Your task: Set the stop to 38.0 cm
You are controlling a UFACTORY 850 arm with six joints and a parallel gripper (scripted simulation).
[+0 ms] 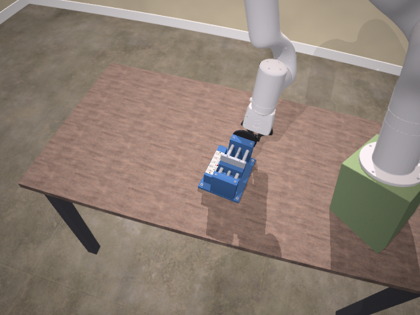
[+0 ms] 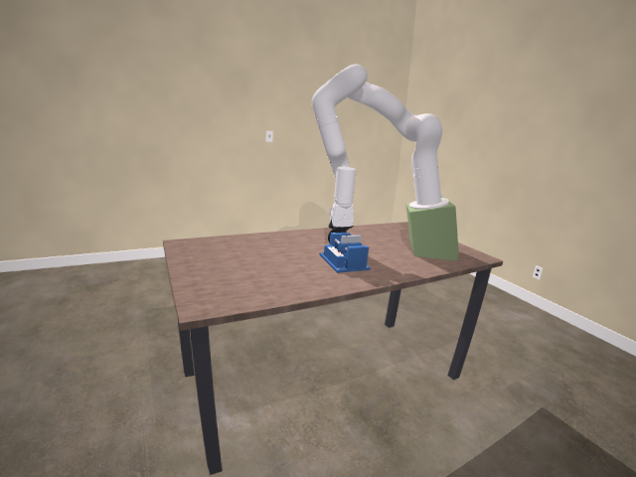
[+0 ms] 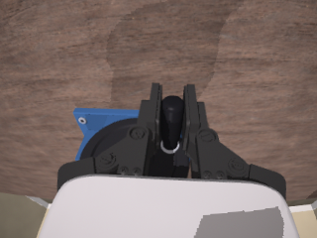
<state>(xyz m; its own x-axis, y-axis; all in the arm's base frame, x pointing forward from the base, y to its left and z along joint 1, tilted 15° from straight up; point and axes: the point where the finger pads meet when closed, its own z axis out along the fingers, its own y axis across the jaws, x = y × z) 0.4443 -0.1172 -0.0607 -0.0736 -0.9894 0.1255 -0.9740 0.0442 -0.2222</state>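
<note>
My gripper is now 2 cm to the right of the black handwheel and 1 cm short of it. From my hand the other things lie so: grey stop block (17 cm to the left, 5 cm ahead, 3 cm above).
</note>
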